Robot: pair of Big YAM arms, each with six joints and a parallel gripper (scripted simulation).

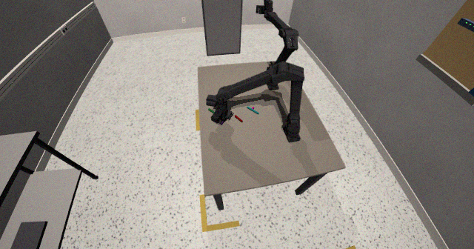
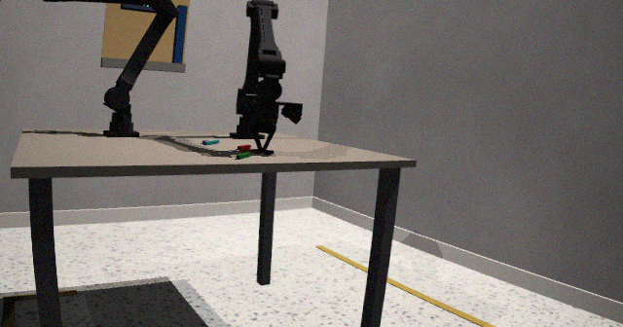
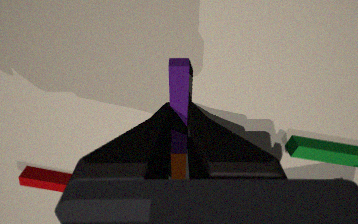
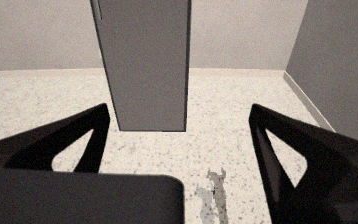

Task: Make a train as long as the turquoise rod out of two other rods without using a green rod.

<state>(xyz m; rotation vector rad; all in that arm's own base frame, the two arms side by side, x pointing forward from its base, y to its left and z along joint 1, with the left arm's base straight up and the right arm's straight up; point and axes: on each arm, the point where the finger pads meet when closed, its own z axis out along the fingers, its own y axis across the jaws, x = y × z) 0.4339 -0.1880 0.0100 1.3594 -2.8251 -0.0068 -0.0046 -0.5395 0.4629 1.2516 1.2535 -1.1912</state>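
Right now my left hand is right at the purple rod. From my left hand the other things lie so: red rod (110 mm behind, 10 mm to the right); orange rod (30 mm behind, 40 mm to the right); green rod (70 mm ahead, 90 mm to the right).
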